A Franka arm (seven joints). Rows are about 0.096 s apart.
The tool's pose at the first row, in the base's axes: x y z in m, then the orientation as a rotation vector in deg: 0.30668, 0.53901, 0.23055, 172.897, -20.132, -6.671
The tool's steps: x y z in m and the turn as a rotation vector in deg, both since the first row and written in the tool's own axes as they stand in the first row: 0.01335, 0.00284, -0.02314, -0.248, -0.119, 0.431; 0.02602, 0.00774, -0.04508, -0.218, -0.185, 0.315; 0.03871, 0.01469, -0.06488, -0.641, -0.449, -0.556; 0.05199, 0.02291, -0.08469, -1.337, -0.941, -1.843; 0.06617, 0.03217, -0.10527, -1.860, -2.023, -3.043; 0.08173, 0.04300, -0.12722, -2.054, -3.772, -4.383
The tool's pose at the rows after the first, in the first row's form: 0.32102, 0.53527, 0.25296, 172.566, -20.749, -6.852; 0.33413, 0.52959, 0.27444, 172.624, -20.586, -6.956; 0.34662, 0.52172, 0.29403, 172.399, -19.232, -7.481; 0.35939, 0.51249, 0.31373, 171.980, -17.237, -8.415; 0.37287, 0.50211, 0.33424, 171.705, -15.455, -10.199; 0.38745, 0.49001, 0.35620, 171.746, -13.562, -12.951
